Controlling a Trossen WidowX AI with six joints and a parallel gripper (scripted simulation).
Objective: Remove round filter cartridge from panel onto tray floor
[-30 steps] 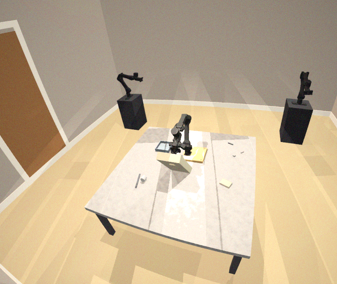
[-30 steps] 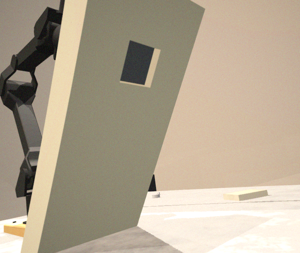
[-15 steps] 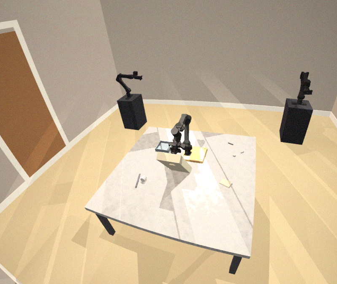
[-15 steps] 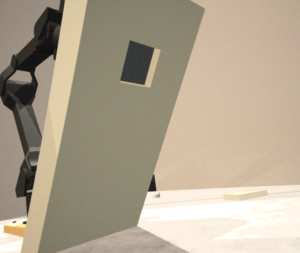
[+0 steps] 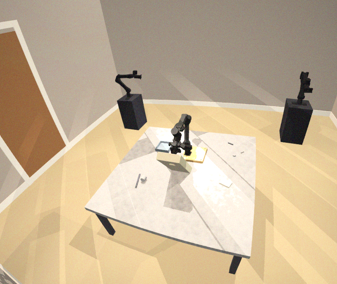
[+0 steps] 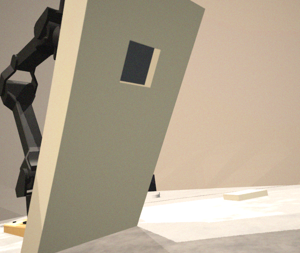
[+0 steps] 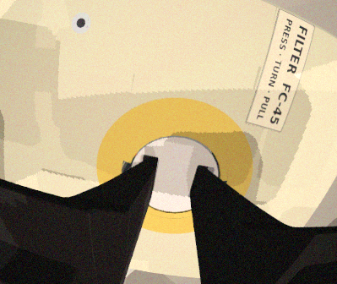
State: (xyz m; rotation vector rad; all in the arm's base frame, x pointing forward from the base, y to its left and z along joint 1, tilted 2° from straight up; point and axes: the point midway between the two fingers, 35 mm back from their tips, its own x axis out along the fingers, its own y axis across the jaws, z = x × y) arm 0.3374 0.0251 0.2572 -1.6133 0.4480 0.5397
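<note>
Right now the cream service panel is 40 mm behind my gripper tip and 80 mm below it. The rest, counted from my gripper tip: cream block (90 mm behind, 400 mm to the left, 260 mm below); then blue-grey tray (420 mm behind, 300 mm to the right, 250 mm below); then pale grey filter cartridge (10 mm ahead, 10 mm below).
</note>
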